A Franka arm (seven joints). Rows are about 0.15 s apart.
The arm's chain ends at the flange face. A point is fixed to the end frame.
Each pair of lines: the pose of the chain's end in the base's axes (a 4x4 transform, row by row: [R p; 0 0 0 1], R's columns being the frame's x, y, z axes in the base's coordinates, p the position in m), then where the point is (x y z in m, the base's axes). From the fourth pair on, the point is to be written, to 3 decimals.
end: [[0.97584 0.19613 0.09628 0.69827], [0.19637 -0.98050 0.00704 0.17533], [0.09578 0.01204 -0.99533 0.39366], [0 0 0 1]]
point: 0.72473 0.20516 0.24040
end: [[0.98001 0.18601 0.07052 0.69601], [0.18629 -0.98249 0.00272 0.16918], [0.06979 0.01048 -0.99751 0.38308], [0 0 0 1]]
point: 0.71880 0.19822 0.22908
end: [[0.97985 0.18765 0.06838 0.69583], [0.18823 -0.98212 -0.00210 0.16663], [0.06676 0.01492 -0.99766 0.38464], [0 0 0 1]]
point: 0.71825 0.19494 0.23045
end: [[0.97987 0.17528 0.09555 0.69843], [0.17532 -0.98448 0.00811 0.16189], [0.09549 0.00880 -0.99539 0.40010], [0 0 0 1]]
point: 0.725 0.192 0.247
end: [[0.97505 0.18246 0.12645 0.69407], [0.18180 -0.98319 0.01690 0.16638], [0.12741 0.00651 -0.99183 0.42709], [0 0 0 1]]
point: 0.726 0.198 0.275
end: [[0.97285 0.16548 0.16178 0.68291], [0.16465 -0.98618 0.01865 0.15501], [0.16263 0.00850 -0.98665 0.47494], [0 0 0 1]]
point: 0.720 0.186 0.324
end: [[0.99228 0.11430 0.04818 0.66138], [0.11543 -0.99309 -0.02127 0.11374], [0.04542 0.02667 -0.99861 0.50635], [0 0 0 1]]
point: 0.683 0.138 0.351
